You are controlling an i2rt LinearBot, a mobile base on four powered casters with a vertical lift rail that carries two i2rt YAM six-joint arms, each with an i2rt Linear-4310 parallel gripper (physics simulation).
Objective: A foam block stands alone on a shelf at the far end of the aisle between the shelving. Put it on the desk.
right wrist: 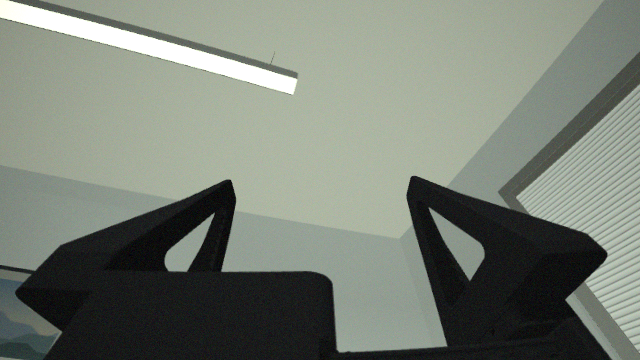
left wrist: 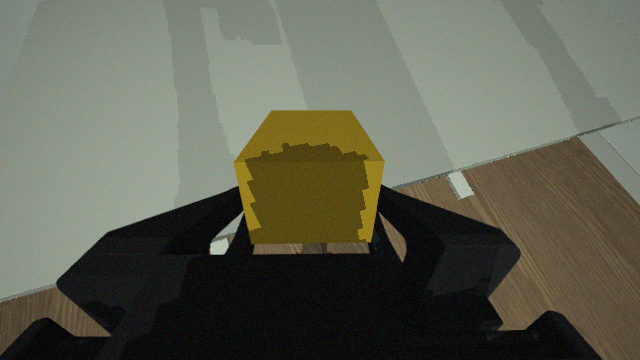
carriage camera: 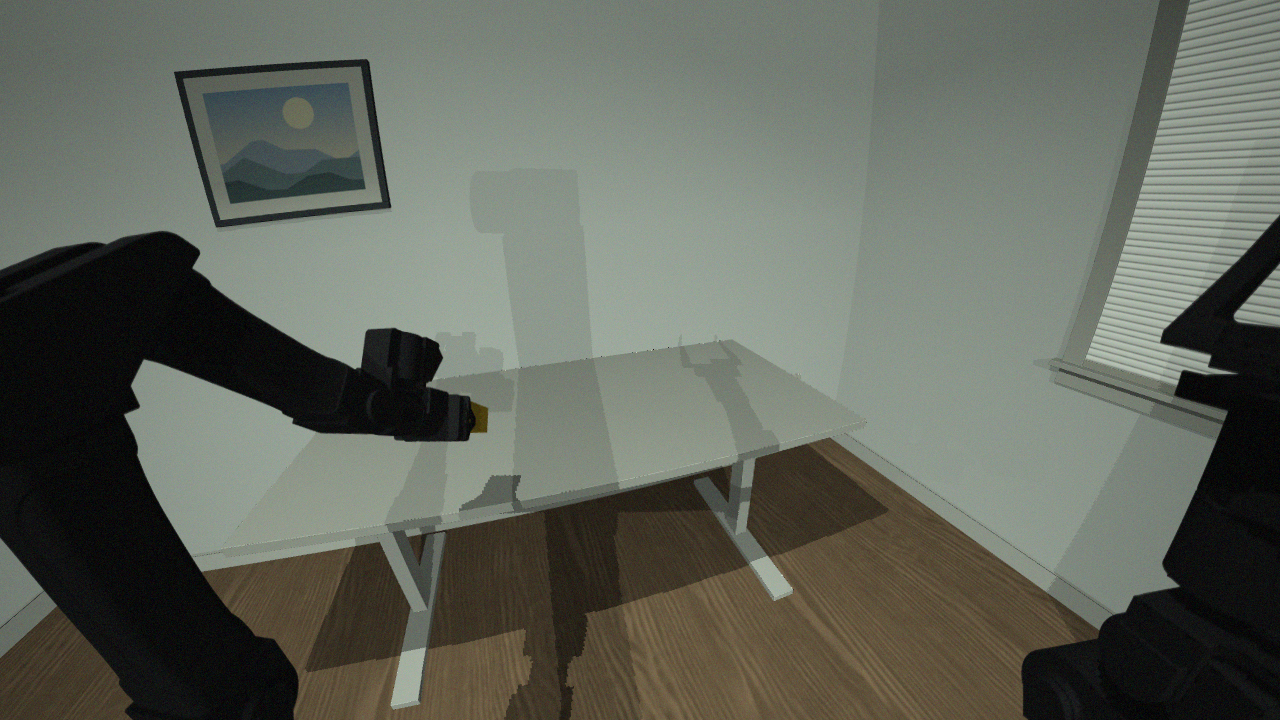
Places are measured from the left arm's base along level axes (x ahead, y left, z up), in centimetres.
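Pixels of known places: left gripper, fingertip midpoint: (left wrist: 311, 186) (carriage camera: 457, 421); right gripper, fingertip midpoint: (right wrist: 321, 187).
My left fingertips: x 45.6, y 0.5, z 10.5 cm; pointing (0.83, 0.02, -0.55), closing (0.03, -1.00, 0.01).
For each thing: its middle in the pictures, then the offset to it from my left fingertips. "pt": a spot on its surface instead. Level surfaces: height alone.
- yellow foam block at the middle of its body: (left wrist: 311, 163) (carriage camera: 461, 417) dz -0.1, dx +1.6, dy +0.1 cm
- pale desk top at its surface level: dz -22.7 cm
- wooden floor at its surface level: dz -94.7 cm
- window with blinds, surface spot: (carriage camera: 1190, 214) pt dz +36.0, dx +29.6, dy -176.5 cm
A yellow foam block (carriage camera: 480, 419) (left wrist: 309, 195) is held between the fingers of my left gripper (left wrist: 311, 186), which is shut on it. In the carriage camera the block shows as a small piece at the gripper's tip, in front of the left half of the pale desk top (carriage camera: 572, 429) (left wrist: 125, 125). The block appears above the desk top, near its front edge; how high above it is hard to tell. My right gripper (right wrist: 321, 187) is open and points up toward the ceiling, with no object between its fingers, far from the desk.
The desk stands on pale T-shaped legs (carriage camera: 742, 510) on a wooden floor (carriage camera: 698, 653). A wall with a framed picture (carriage camera: 286, 143) is behind it. A window with blinds (carriage camera: 1190, 214) and a sill (carriage camera: 1127, 389) is at the right. A ceiling lamp (right wrist: 200, 57) shows in the right wrist view.
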